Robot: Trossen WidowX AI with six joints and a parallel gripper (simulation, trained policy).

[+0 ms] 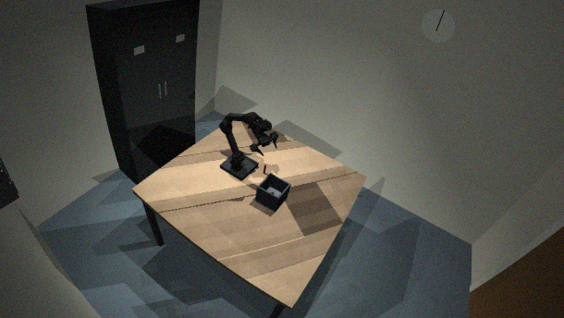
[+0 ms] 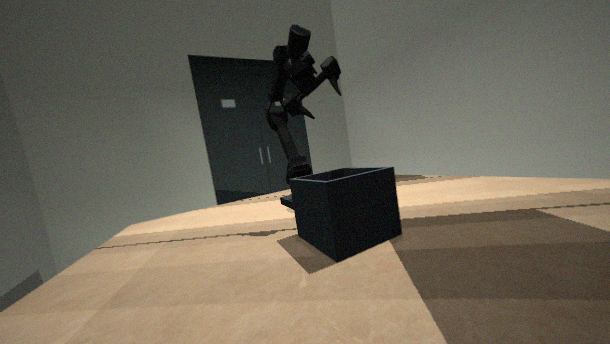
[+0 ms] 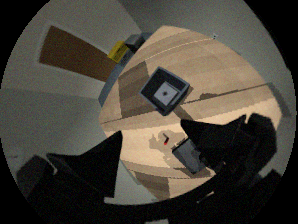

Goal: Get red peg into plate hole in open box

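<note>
My gripper tip is 8 cm past the red peg, 10 cm to the right of it and 27 cm above it. Also, from my gripper tip: plate: 11 cm ahead, 6 cm to the right, 26 cm below.
</note>
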